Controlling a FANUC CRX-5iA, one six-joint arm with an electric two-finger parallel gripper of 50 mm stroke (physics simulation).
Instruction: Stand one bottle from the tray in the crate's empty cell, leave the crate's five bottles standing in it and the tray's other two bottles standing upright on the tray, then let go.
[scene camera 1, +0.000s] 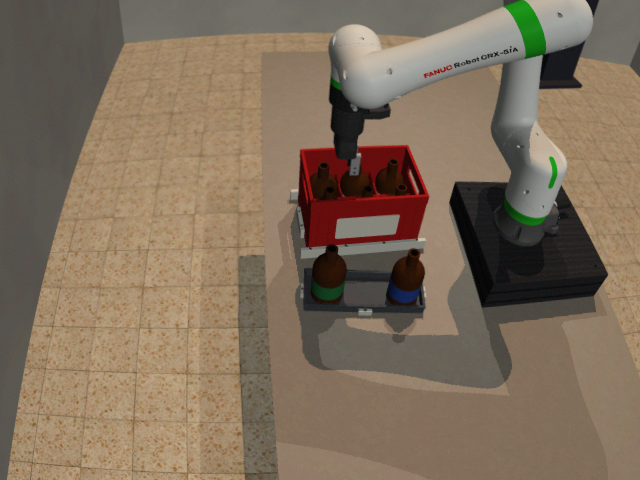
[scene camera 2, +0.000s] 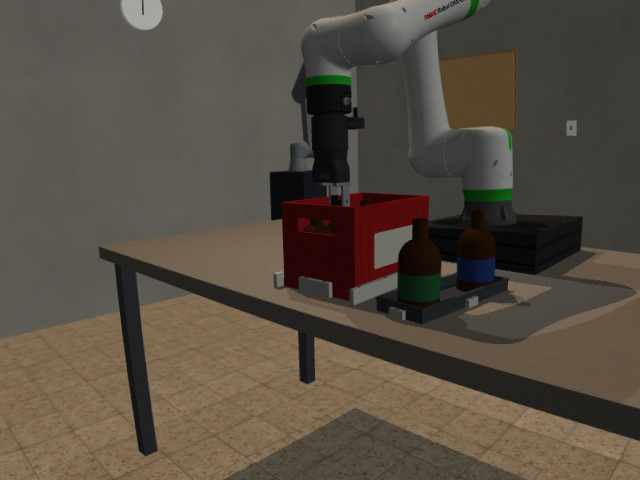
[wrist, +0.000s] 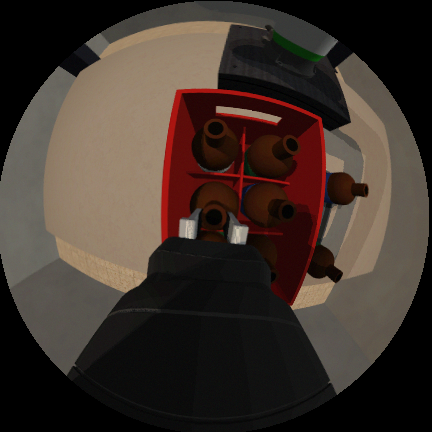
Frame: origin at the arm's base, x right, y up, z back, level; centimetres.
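Seen in the pictures: gripper, fingertip midpoint: (scene camera 1: 352, 169) (wrist: 212, 218); arm's base, link origin: (scene camera 1: 518, 225) (scene camera 2: 487, 222) (wrist: 288, 59).
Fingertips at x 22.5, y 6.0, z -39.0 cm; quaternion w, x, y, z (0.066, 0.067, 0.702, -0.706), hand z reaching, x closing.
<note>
Offsets run from my fingertips to a thing's top centre. "spot": to the spot under its first point.
My gripper (scene camera 1: 354, 172) (scene camera 2: 339, 198) (wrist: 212, 218) is shut on the neck of a brown bottle @(dx -0.2, dy +2.4, dz +1.1 cm) (scene camera 1: 354, 184) (wrist: 214, 196). That bottle is upright in the middle cell of the crate's back row, its shoulder about level with its neighbours'; its base is hidden. The red crate @(dx -4.1, dy +2.8, dz +1.0 cm) (scene camera 1: 320, 222) (scene camera 2: 317, 260) (wrist: 307, 175) also holds several upright brown bottles, among them one at back left (scene camera 1: 323, 183) and one at back right (scene camera 1: 388, 180) (wrist: 215, 150). A green-banded bottle @(dx -23.4, dy +1.3, dz -13.0 cm) (scene camera 1: 328, 273) (scene camera 2: 419, 268) (wrist: 321, 261) and a blue-banded bottle @(dx -28.9, dy +1.3, dz +3.6 cm) (scene camera 1: 406, 281) (scene camera 2: 476, 258) (wrist: 342, 189) stand upright on the dark tray @(spot: dx -28.7, dy -13.3, dz -12.5 cm) (scene camera 1: 336, 308) (scene camera 2: 439, 311).
Pale stops (scene camera 1: 361, 248) (scene camera 2: 315, 287) edge the crate's base. The robot's dark base block (scene camera 1: 537, 279) (scene camera 2: 558, 240) (wrist: 285, 97) stands right of the crate in scene camera 1. The table edge (scene camera 2: 232, 301) runs along the crate's near side in scene camera 2.
</note>
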